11 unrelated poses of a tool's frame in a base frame.
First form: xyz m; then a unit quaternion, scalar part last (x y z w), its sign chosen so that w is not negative.
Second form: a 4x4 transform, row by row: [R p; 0 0 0 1], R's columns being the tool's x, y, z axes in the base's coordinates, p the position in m. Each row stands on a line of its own. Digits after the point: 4 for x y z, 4 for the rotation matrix.
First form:
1: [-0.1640 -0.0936 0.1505 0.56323 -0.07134 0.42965 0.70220]
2: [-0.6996 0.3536 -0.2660 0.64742 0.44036 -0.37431 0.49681]
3: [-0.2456 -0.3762 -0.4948 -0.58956 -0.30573 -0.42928 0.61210]
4: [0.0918 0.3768 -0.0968 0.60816 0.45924 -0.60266 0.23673]
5: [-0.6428 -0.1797 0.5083 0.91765 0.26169 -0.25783 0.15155]
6: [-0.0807 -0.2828 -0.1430 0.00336 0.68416 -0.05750 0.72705]
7: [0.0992 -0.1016 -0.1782 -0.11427 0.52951 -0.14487 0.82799]
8: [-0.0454 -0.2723 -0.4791 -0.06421 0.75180 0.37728 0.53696]
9: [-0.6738 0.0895 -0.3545 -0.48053 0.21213 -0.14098 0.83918]
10: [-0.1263 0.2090 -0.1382 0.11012 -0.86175 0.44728 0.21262]
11: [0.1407 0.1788 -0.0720 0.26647 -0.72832 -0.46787 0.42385]
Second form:
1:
0.6206 -0.6838 0.3838 -0.1640
0.5230 -0.0037 -0.8523 -0.0936
0.5842 0.7297 0.3554 0.1505
0 0 0 1

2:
0.3319 0.9421 -0.0471 -0.6996
0.1983 -0.1185 -0.9730 0.3536
-0.9222 0.3136 -0.2261 -0.2660
0 0 0 1

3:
0.4445 0.8860 0.1319 -0.2456
-0.1650 -0.0637 0.9842 -0.3762
0.8804 -0.4593 0.1179 -0.4948
0 0 0 1

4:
-0.1482 0.8439 -0.5156 0.0918
0.2732 -0.4661 -0.8415 0.3768
-0.9505 -0.2656 -0.1615 -0.0968
0 0 0 1

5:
0.7301 0.5584 -0.3939 -0.6428
0.4021 -0.8171 -0.4131 -0.1797
-0.5525 0.1432 -0.8211 0.5083
0 0 0 1

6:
0.0572 0.0882 0.9945 -0.0807
-0.0790 0.9934 -0.0836 -0.2828
-0.9952 -0.0738 0.0638 -0.1430
0 0 0 1

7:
0.3973 0.1189 0.9100 0.0992
-0.3609 0.9319 0.0358 -0.1016
-0.8438 -0.3427 0.4131 -0.1782
0 0 0 1

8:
-0.4151 -0.5017 0.7589 -0.0454
0.3086 0.7071 0.6362 -0.2723
-0.8558 0.4983 -0.1387 -0.4791
0 0 0 1

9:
0.8703 0.0327 0.4915 -0.6738
-0.4405 0.4984 0.7467 0.0895
-0.2205 -0.8663 0.4482 -0.3545
0 0 0 1

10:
-0.8853 -0.3800 -0.2679 -0.1263
0.0004 0.5756 -0.8177 0.2090
0.4650 -0.7241 -0.5095 -0.1382
0 0 0 1

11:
-0.4987 0.0085 -0.8667 0.1407
-0.7848 0.4202 0.4556 0.1788
0.3680 0.9074 -0.2029 -0.0720
0 0 0 1

